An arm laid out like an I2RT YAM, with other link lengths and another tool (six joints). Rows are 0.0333 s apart.
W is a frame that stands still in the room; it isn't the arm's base.
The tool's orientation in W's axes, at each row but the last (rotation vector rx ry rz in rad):
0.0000 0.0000 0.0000
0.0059 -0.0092 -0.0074
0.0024 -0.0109 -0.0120
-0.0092 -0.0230 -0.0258
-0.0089 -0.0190 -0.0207
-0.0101 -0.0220 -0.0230
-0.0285 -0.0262 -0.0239
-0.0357 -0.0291 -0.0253
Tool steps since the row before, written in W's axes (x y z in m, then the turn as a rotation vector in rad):
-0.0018 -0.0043 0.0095 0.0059 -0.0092 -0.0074
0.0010 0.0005 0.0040 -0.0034 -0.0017 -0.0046
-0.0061 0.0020 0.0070 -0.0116 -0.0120 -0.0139
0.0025 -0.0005 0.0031 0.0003 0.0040 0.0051
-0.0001 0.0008 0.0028 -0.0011 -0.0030 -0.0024
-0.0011 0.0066 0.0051 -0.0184 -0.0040 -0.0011
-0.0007 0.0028 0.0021 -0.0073 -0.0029 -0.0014
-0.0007 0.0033 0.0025 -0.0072 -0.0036 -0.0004
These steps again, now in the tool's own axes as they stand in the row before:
-0.0018 -0.0043 0.0095 0.0059 -0.0092 -0.0074
0.0010 0.0005 0.0040 -0.0034 -0.0018 -0.0046
-0.0060 0.0019 0.0071 -0.0116 -0.0122 -0.0137
0.0026 -0.0005 0.0030 0.0003 0.0040 0.0051
-0.0001 0.0008 0.0028 -0.0011 -0.0030 -0.0024
-0.0011 0.0065 0.0052 -0.0183 -0.0044 -0.0007
-0.0007 0.0027 0.0022 -0.0073 -0.0030 -0.0013
-0.0007 0.0032 0.0026 -0.0071 -0.0038 -0.0003

